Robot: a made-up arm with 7 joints. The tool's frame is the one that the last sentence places.
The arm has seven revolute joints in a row. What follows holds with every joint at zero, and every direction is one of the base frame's.
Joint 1 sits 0.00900 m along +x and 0.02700 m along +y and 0.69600 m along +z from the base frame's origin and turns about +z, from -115.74 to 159.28 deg.
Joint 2 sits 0.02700 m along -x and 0.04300 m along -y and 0.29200 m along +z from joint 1 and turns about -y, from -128.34 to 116.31 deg.
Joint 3 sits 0.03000 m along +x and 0.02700 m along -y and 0.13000 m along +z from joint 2 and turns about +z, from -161.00 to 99.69 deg.
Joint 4 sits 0.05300 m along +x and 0.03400 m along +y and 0.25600 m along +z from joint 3 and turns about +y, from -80.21 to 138.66 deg.
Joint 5 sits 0.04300 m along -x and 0.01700 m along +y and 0.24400 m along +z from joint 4 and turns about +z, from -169.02 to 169.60 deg.
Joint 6 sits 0.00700 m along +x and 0.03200 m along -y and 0.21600 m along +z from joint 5 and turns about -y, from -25.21 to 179.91 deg.
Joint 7 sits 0.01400 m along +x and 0.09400 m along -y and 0.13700 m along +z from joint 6 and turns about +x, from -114.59 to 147.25 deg.
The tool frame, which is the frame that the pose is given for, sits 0.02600 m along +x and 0.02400 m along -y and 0.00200 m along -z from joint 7; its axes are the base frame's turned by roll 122.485, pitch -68.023 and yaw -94.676 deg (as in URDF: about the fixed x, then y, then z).
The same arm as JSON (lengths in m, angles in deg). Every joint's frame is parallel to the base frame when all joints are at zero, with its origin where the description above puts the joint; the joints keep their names.
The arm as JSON. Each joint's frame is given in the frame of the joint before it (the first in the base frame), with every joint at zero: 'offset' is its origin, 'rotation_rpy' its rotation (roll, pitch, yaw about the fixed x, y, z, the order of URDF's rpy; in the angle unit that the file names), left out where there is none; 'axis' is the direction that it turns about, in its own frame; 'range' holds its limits. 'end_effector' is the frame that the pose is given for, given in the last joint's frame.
{"length_unit": "m", "angle_unit": "deg", "chain": [{"id": "joint 1", "offset": [0.009, 0.027, 0.696], "axis": [0.0, 0.0, 1.0], "range": [-115.74, 159.28]}, {"id": "joint 2", "offset": [-0.027, -0.043, 0.292], "axis": [0.0, -1.0, 0.0], "range": [-128.34, 116.31]}, {"id": "joint 3", "offset": [0.03, -0.027, 0.13], "axis": [0.0, 0.0, 1.0], "range": [-161.0, 99.69]}, {"id": "joint 4", "offset": [0.053, 0.034, 0.256], "axis": [0.0, 1.0, 0.0], "range": [-80.21, 138.66]}, {"id": "joint 5", "offset": [-0.043, 0.017, 0.244], "axis": [0.0, 0.0, 1.0], "range": [-169.02, 169.6]}, {"id": "joint 6", "offset": [0.007, -0.032, 0.216], "axis": [0.0, -1.0, 0.0], "range": [-25.21, 179.91]}, {"id": "joint 7", "offset": [0.014, -0.094, 0.137], "axis": [1.0, 0.0, 0.0], "range": [-114.59, 147.25]}], "end_effector": {"offset": [0.026, -0.024, -0.002], "rotation_rpy": [122.48, -68.02, -94.68]}}
